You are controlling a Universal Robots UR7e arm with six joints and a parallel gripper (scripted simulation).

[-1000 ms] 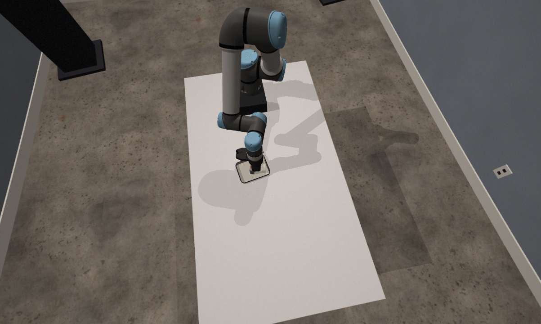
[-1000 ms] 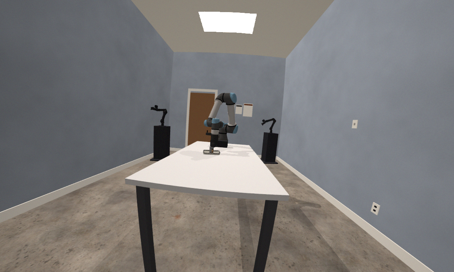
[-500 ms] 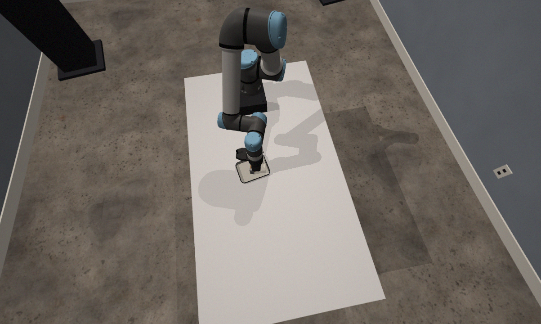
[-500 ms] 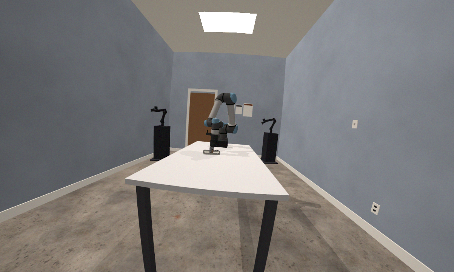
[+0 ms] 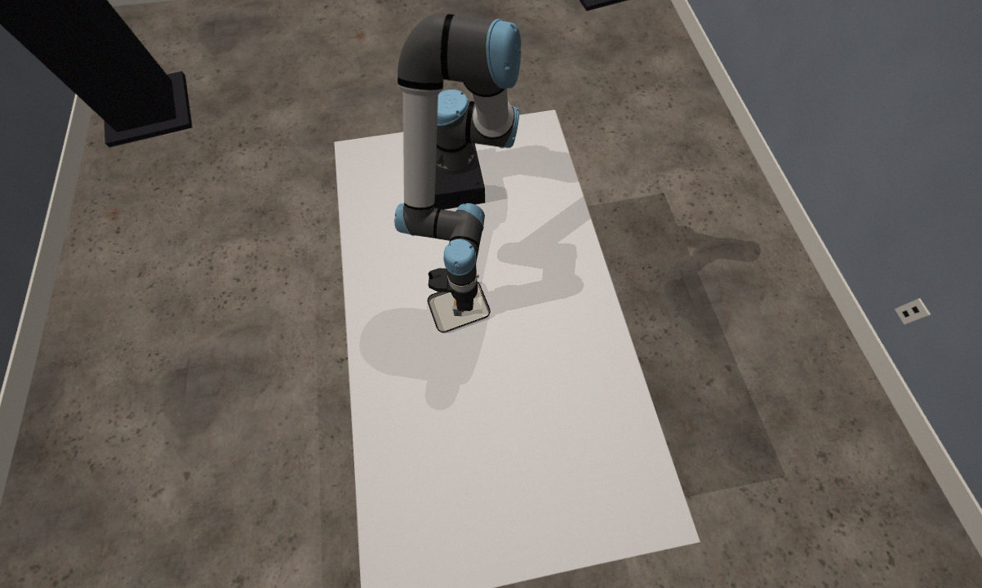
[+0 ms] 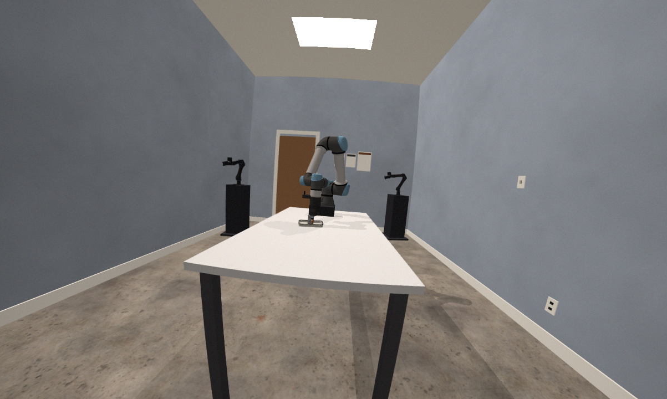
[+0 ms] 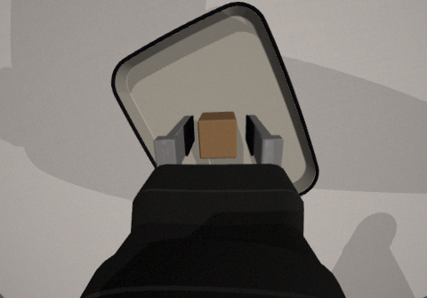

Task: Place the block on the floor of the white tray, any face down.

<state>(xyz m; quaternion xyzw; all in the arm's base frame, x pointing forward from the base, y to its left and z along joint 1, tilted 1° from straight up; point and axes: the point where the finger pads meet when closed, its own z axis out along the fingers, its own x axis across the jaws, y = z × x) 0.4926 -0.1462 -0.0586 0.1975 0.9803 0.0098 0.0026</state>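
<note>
Right now my hand is 1 cm above the small brown block. From my hand the other things lie so: white tray 1 cm below.
</note>
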